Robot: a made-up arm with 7 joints.
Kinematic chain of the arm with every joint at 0, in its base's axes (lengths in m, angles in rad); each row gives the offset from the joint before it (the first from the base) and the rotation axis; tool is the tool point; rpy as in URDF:
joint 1: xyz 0 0 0.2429 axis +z
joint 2: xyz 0 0 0 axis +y
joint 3: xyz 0 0 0.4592 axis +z
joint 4: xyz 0.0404 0 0 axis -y
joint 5: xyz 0.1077 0 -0.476 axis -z
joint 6: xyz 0 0 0 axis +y
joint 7: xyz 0.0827 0 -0.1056 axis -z
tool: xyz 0 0 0 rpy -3.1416 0 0
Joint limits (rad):
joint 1: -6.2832..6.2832
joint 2: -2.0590..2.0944
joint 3: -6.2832..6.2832
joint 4: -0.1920..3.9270
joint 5: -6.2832..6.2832
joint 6: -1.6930..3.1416
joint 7: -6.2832..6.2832
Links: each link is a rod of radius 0.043 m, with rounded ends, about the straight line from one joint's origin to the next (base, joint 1, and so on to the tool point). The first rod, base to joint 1, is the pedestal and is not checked.
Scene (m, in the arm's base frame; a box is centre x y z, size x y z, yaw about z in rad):
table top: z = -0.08
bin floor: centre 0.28 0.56 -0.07 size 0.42 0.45 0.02 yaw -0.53
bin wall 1: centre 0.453 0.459 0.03 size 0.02 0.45 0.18 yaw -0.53
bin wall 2: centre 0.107 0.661 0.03 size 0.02 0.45 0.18 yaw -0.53
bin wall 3: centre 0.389 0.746 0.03 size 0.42 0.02 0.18 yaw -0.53
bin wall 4: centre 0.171 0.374 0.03 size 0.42 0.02 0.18 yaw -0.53
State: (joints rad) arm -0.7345 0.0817 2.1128 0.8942 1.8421 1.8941 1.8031
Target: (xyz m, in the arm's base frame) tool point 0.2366 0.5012 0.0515
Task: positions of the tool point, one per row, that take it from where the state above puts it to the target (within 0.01 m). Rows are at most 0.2 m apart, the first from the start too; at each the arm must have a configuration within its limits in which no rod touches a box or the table.
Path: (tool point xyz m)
1: 0.0274 0.5728 0.4104
2: 0.0837 0.5862 0.2917
3: 0.1578 0.5641 0.1689
4: 0.2366 0.5012 0.0515

